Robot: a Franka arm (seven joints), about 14 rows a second.
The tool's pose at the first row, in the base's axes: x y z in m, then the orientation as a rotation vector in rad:
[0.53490, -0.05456, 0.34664, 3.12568, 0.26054, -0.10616]
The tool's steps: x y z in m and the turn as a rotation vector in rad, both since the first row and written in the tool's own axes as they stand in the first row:
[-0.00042, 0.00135, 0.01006, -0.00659, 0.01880, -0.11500]
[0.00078, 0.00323, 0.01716, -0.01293, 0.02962, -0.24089]
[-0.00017, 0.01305, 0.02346, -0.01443, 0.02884, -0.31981]
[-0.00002, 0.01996, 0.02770, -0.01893, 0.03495, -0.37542]
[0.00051, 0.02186, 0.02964, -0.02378, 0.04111, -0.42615]
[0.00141, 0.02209, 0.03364, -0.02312, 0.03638, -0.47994]
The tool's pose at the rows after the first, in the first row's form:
[0.53404, -0.05605, 0.33663, 3.10528, 0.43996, -0.07603]
[0.53505, -0.05777, 0.32946, 3.07067, 0.63447, -0.05810]
[0.53532, -0.06767, 0.32321, 3.04433, 0.75541, -0.05884]
[0.53632, -0.07449, 0.31896, 3.02029, 0.83940, -0.04844]
[0.53703, -0.07630, 0.31698, 2.99567, 0.91518, -0.03792]
[0.53769, -0.07641, 0.31293, 2.97189, 0.99600, -0.04497]

